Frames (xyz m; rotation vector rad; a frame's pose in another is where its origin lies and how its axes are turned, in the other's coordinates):
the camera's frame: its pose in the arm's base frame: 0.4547 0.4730 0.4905 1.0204 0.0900 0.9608
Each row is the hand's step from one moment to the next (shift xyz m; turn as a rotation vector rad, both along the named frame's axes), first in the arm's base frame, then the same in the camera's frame.
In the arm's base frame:
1: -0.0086 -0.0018 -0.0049 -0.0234 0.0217 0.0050
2: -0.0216 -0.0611 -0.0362 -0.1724 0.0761 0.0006
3: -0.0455 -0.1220 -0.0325 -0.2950 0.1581 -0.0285
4: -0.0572 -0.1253 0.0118 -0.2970 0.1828 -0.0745
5: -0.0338 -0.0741 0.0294 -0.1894 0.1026 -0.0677
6: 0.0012 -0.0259 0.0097 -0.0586 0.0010 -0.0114
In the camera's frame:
1: -0.0082 0.0015 -0.0056 0.0031 0.0223 -0.0232
2: -0.0694 -0.0239 0.0111 -0.0500 0.1229 -0.1338
3: -0.1261 -0.0162 0.0431 -0.0760 0.1928 -0.2643
4: -0.1199 0.0241 0.0644 -0.0758 0.1636 -0.3077
5: -0.0630 0.0311 0.0506 -0.0654 0.0868 -0.1979
6: -0.0143 0.0022 0.0236 -0.0388 0.0288 -0.0350

